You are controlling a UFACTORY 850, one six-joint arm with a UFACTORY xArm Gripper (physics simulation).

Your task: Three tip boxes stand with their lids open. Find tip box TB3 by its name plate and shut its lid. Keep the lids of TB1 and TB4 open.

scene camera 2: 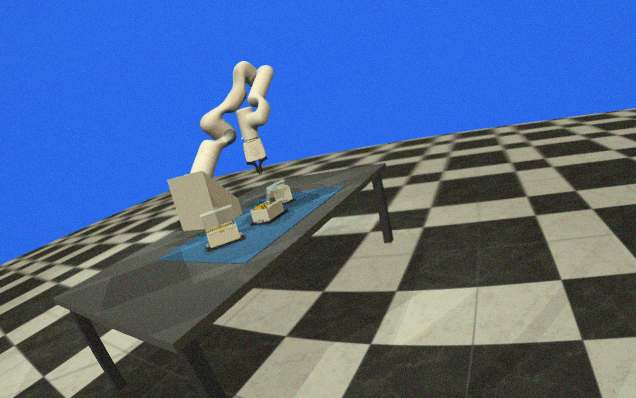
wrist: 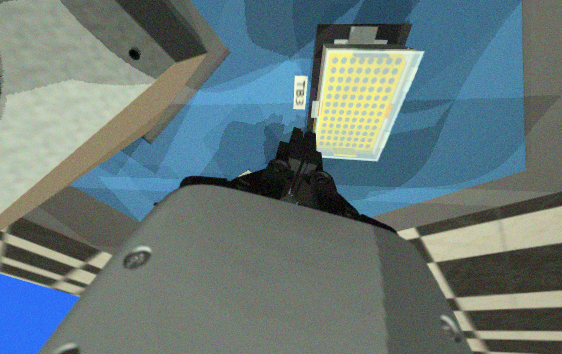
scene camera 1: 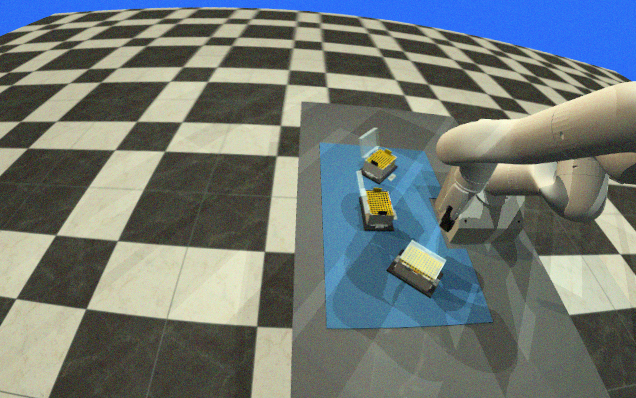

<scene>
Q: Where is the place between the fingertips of my gripper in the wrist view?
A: At 298, 146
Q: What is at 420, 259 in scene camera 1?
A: A clear lid.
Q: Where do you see a clear lid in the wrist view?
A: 362, 91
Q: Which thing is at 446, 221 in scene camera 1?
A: My gripper.
</scene>
